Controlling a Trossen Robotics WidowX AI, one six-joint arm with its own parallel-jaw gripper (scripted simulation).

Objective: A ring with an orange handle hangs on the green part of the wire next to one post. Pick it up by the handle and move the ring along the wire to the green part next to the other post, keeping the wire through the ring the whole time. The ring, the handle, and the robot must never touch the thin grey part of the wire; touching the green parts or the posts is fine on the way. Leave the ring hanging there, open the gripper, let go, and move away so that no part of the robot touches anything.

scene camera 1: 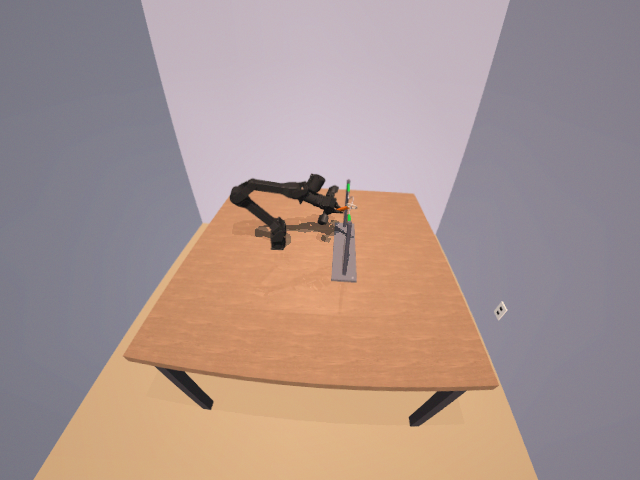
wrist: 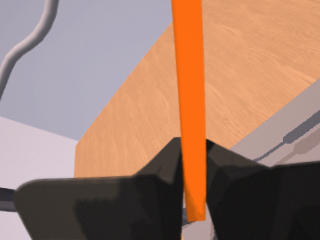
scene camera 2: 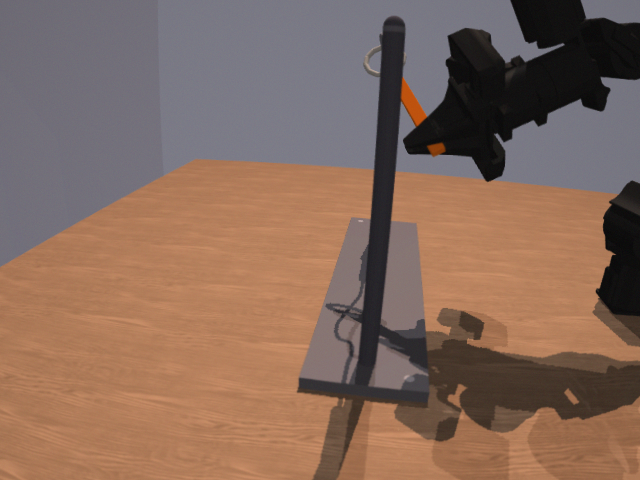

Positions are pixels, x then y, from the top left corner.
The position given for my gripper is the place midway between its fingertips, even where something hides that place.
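A ring [scene camera 2: 416,112] is carried by my gripper [scene camera 2: 405,147].
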